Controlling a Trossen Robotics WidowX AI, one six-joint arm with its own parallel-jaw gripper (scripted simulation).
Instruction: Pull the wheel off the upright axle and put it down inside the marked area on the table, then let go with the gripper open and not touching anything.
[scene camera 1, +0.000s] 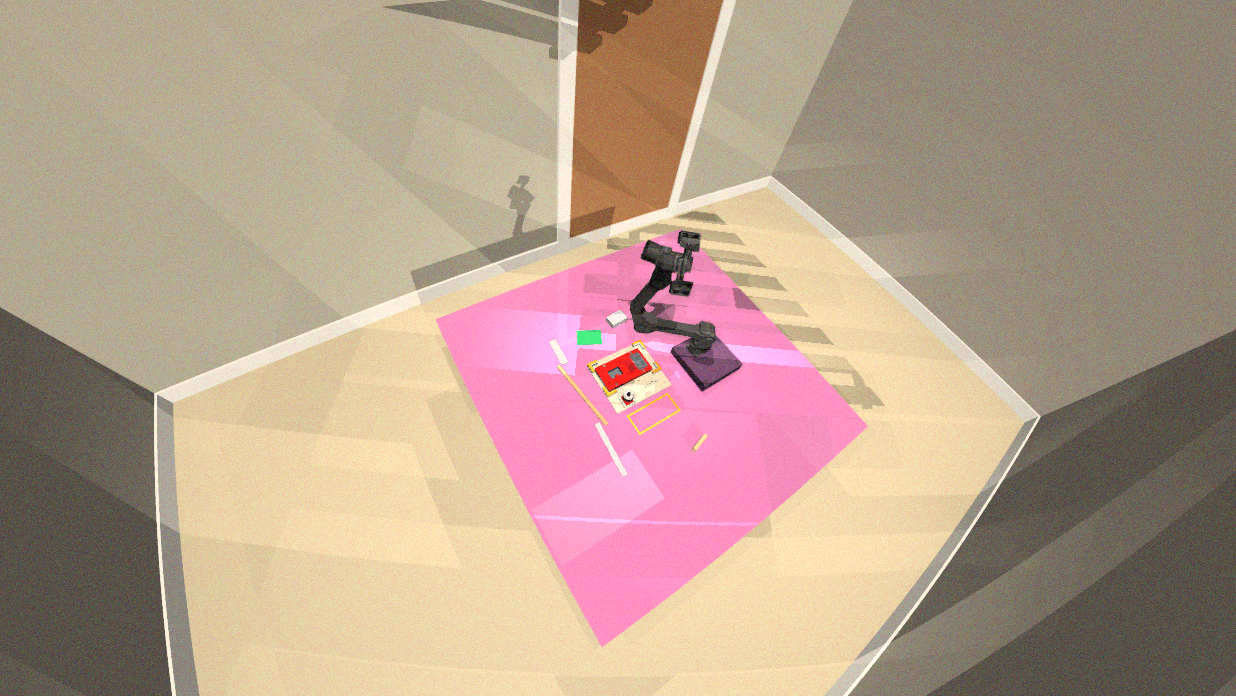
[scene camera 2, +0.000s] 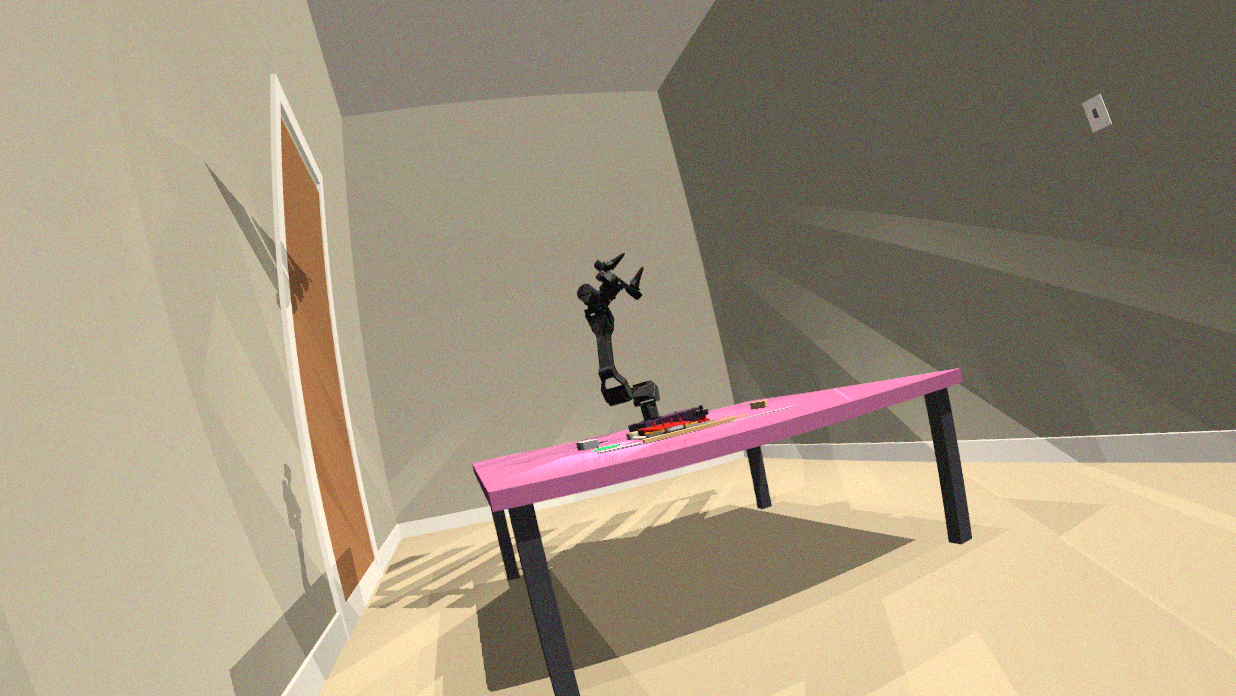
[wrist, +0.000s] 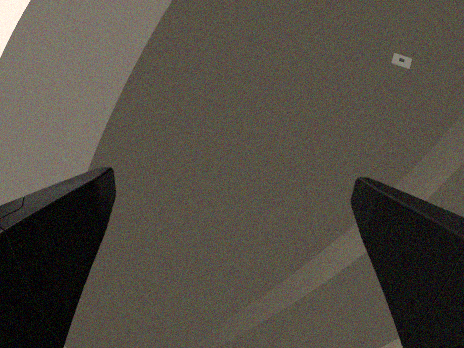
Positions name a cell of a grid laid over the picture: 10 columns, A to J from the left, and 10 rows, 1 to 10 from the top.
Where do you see the gripper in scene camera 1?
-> F4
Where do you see the gripper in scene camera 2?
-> F4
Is the gripper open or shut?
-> Open.
